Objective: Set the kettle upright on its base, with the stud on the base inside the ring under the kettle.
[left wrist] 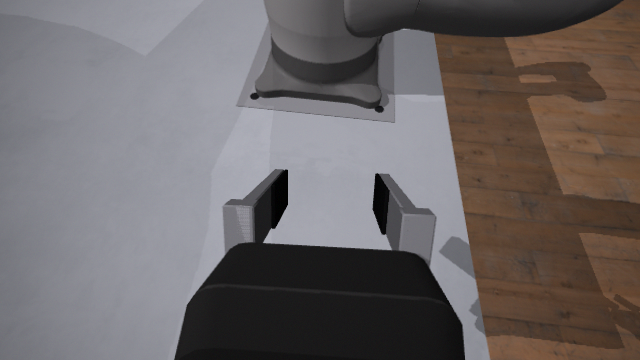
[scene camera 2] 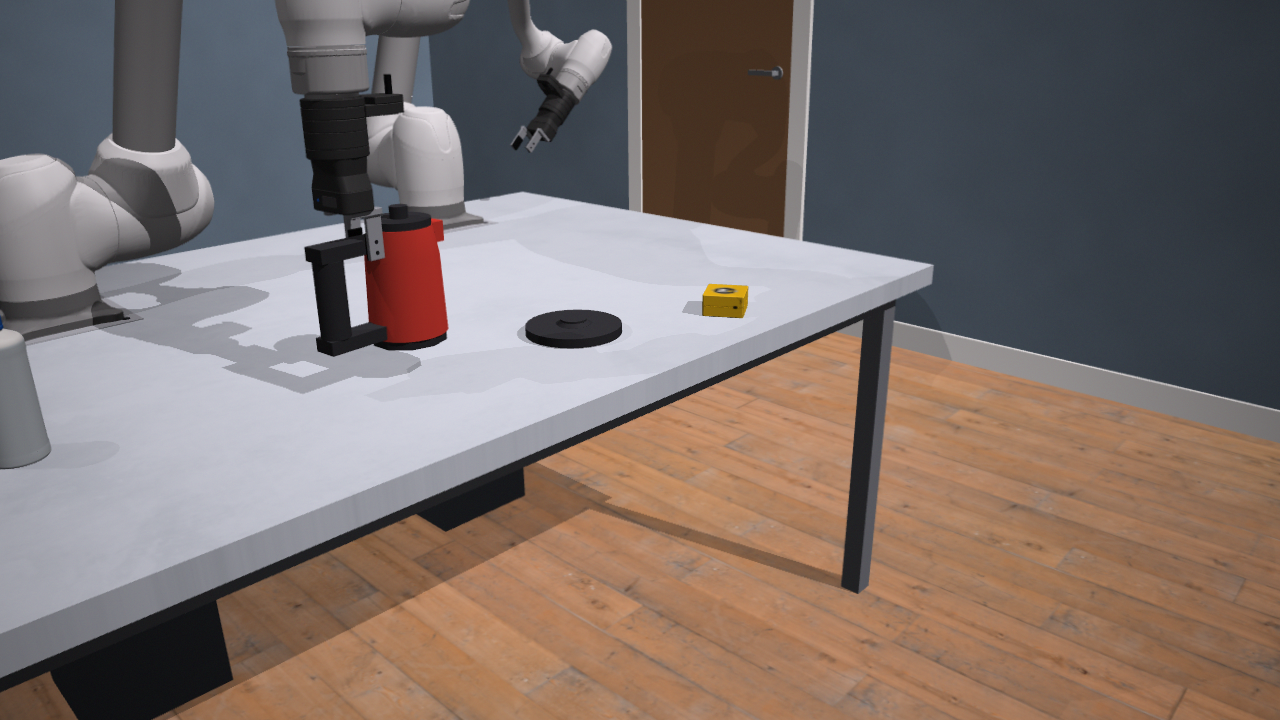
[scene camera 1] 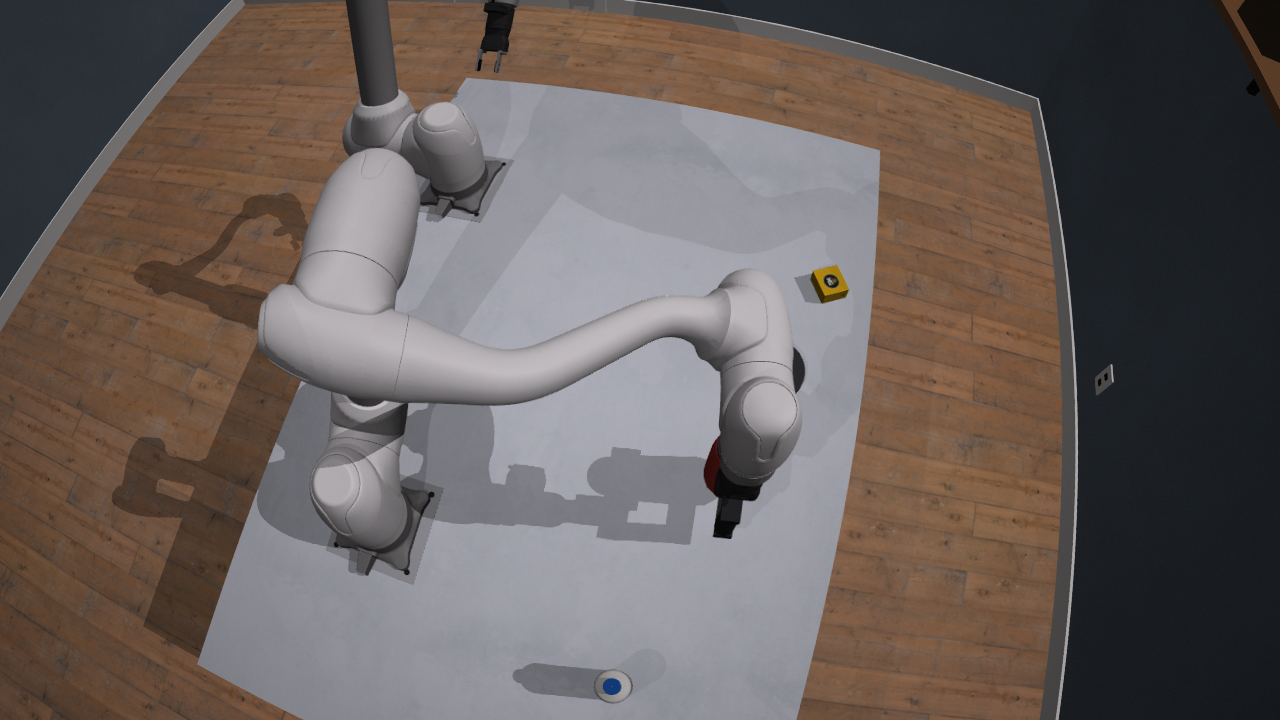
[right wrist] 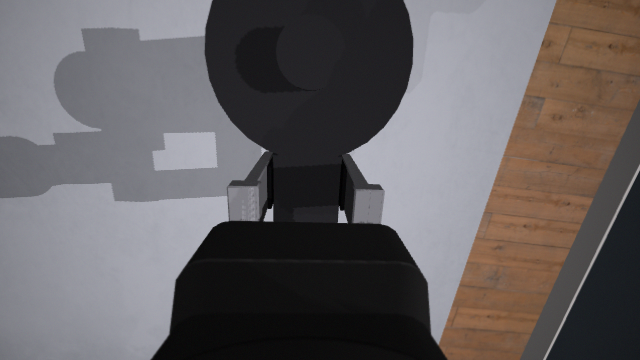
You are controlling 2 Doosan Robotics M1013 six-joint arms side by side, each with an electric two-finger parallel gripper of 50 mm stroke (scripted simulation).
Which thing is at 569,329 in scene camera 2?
A round black base.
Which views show my left gripper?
The left wrist view, scene camera 2 and scene camera 1 only.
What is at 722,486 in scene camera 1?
My right gripper.
